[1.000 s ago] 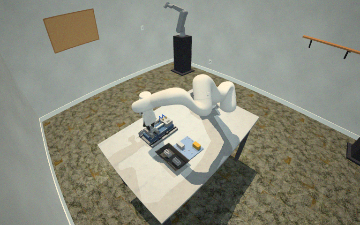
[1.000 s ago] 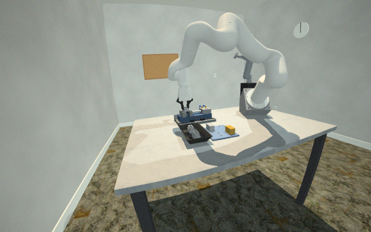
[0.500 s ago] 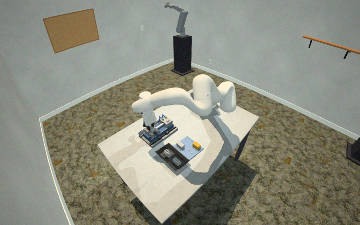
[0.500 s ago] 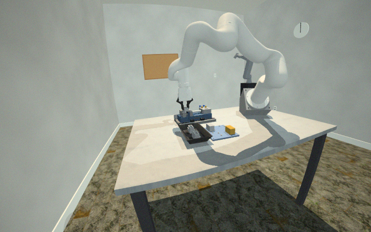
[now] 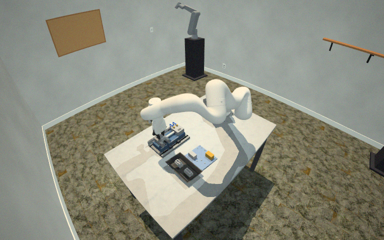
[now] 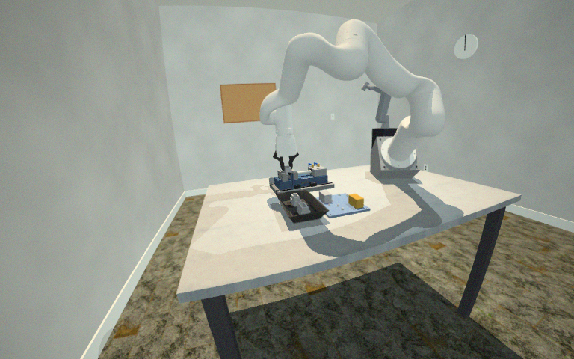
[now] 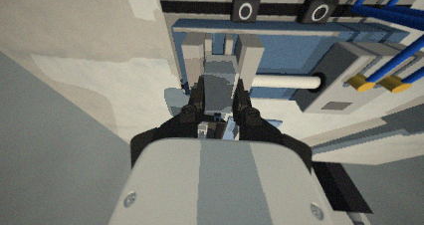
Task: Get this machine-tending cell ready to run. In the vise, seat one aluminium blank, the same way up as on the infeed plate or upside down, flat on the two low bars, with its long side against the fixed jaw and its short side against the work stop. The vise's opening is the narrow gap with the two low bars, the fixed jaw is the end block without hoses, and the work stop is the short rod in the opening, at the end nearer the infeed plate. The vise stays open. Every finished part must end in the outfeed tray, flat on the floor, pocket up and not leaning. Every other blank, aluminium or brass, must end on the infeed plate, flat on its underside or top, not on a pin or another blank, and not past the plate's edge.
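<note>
Right now the blue vise is 80 mm below my hand and 70 mm behind it. From my hand the other things lie so: brass blank (330 mm to the left, 190 mm behind, 100 mm below).
</note>
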